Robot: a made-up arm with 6 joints.
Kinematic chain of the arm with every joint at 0, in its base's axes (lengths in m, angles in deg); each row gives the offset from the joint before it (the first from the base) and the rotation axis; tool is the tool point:
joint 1: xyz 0 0 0.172 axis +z
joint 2: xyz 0 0 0 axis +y
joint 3: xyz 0 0 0.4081 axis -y
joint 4: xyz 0 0 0 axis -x
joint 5: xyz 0.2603 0 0 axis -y
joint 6: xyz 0 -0.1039 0 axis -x
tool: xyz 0 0 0
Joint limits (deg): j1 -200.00..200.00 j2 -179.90..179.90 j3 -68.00..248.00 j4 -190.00..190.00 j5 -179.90..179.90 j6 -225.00..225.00
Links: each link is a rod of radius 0.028 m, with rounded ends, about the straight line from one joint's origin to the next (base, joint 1, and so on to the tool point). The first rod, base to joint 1, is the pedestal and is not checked.
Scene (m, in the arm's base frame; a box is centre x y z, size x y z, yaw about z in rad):
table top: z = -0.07
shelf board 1: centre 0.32 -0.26 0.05 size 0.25 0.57 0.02 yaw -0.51
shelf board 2: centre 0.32 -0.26 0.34 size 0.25 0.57 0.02 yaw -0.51
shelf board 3: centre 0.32 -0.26 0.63 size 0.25 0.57 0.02 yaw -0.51
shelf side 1: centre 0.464 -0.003 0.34 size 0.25 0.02 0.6 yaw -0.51
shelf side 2: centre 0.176 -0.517 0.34 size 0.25 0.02 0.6 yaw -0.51
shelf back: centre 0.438 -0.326 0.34 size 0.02 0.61 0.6 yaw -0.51
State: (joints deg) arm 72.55 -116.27 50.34 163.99 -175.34 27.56
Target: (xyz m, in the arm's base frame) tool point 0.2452 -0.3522 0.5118
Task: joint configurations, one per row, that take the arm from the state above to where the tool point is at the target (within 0.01 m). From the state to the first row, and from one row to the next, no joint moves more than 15 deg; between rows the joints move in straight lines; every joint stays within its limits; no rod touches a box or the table.
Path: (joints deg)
1: 58.29 -106.73 45.02 166.04 -175.34 27.56
2: 44.03 -97.18 39.71 168.09 -175.34 27.56
3: 29.77 -87.64 34.39 170.15 -175.34 27.56
4: 15.51 -78.09 29.07 172.20 -175.34 27.56
5: 1.25 -68.55 23.76 174.25 -175.34 27.56
6: -13.01 -59.01 18.44 176.30 -175.34 27.56
7: -27.27 -49.46 13.12 178.36 -175.34 27.56
8: -41.53 -39.92 7.81 180.41 -175.34 27.56
9: -55.79 -30.37 2.49 182.46 -175.34 27.56
10: -70.04 -20.83 -2.83 184.51 -175.34 27.56
11: -84.30 -11.29 -8.14 186.57 -175.34 27.56
12: -98.56 -1.74 -13.46 188.62 -175.34 27.56
13: -83.85 10.56 -0.10 182.30 -175.34 27.56
14: -69.13 22.87 13.27 175.98 -175.34 27.56

